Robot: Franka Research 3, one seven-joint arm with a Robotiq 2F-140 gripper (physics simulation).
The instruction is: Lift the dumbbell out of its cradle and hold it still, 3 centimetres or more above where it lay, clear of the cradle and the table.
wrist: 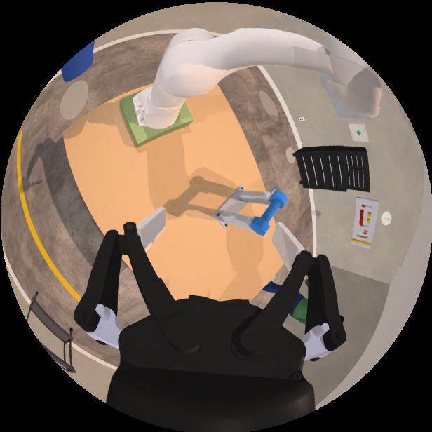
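The blue dumbbell (270, 212) lies across the raised ends of two arms of the grey-white cradle (235, 219), right of the middle of the wrist view, near the right edge of the orange table (100, 155). Both of its heads show. The cradle casts a long shadow to its left on the table. My gripper (220, 224) is wide open, with one pale finger pad left of the cradle and the other just below and right of the dumbbell in the view. The pads appear apart from both. How high the gripper is above the table is hard to tell.
The white robot arm (190, 70) stands on a green base block (165, 135) at the table's upper left and arches over the top. Beyond the table are a black slatted object (325, 169), a poster (365, 222), a blue bin (78, 62) and a dark metal frame (50, 320).
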